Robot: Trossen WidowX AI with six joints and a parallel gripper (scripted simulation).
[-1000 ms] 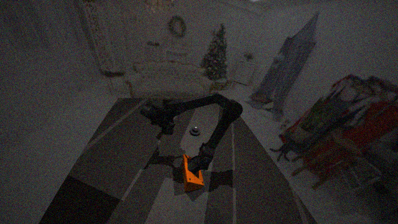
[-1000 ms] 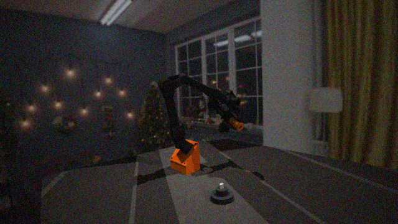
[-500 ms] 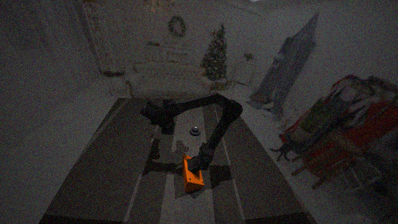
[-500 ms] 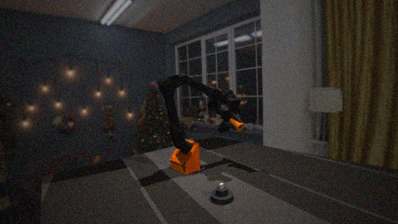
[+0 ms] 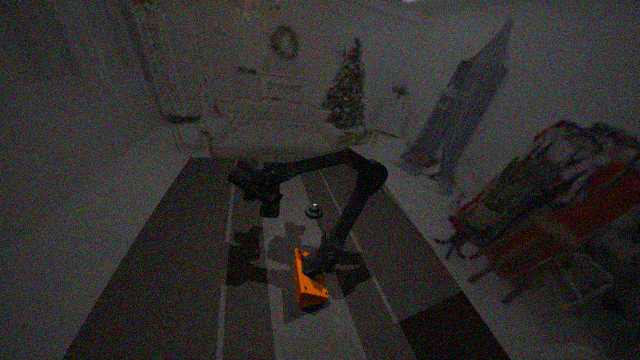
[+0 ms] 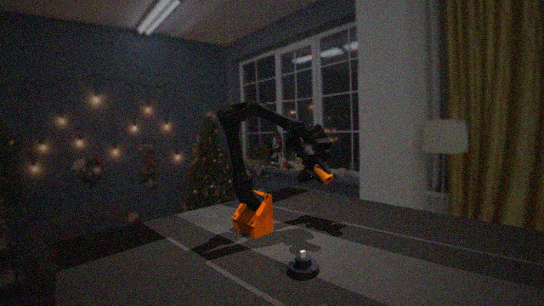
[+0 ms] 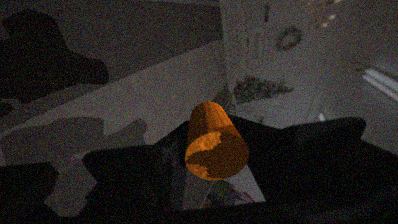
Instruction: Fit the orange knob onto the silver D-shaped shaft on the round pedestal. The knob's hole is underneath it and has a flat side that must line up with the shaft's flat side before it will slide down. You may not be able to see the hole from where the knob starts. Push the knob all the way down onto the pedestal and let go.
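The orange knob is 30 mm behind my gripper tip and 20 mm above it. From my gripper tip the other things lie so: round pedestal (80 mm ahead, 190 mm to the right, 190 mm below).
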